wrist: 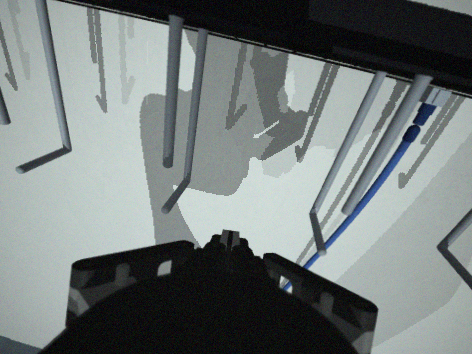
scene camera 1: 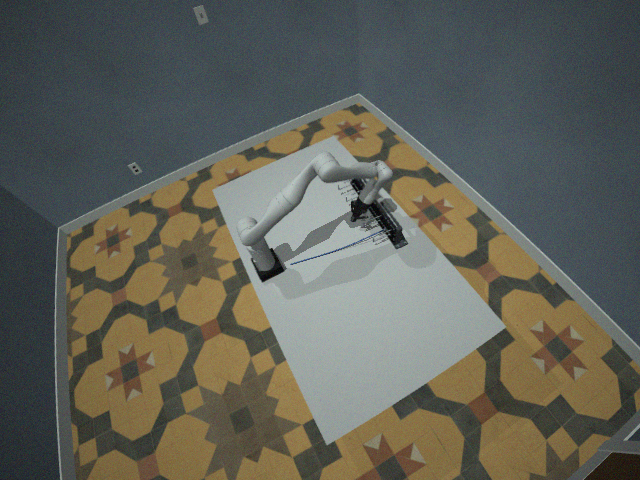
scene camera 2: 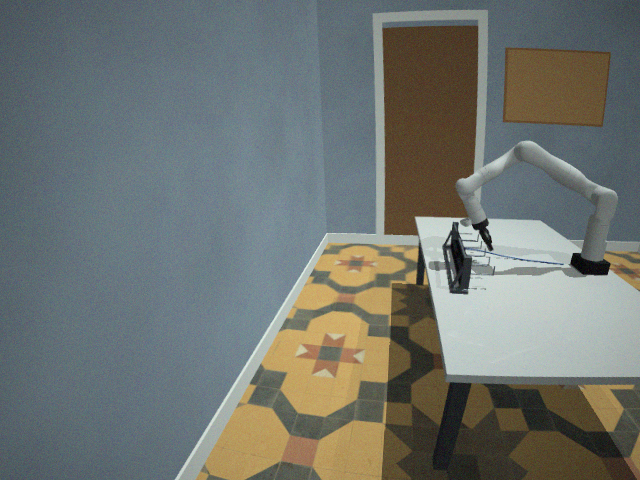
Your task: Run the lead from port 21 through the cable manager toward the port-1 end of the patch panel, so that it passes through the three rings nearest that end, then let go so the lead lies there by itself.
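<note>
The black patch panel (scene camera 1: pixel 392 230) (scene camera 2: pixel 458 262) stands upright near the far edge of the white table (scene camera 1: pixel 366 333) (scene camera 2: pixel 490 333); in the wrist view it is the dark bar (wrist: pixel 270 24) along the top. Grey ring hooks (wrist: pixel 171 105) (wrist: pixel 350 140) stick out from it over the table. The blue lead (scene camera 1: pixel 337 250) (scene camera 2: pixel 523 258) (wrist: pixel 364 200) runs from the panel's right part straight across the table toward the arm's base, close beside the right ring's bars. My gripper (scene camera 1: pixel 355 217) (scene camera 2: pixel 490 248) (wrist: pixel 229 242) is shut and empty, low between two rings, left of the lead and apart from it.
The arm's base (scene camera 1: pixel 270 267) stands at the table's left edge. A further ring (wrist: pixel 63 140) shows at the far left of the wrist view. The panel sits close to the table edge, with patterned floor below.
</note>
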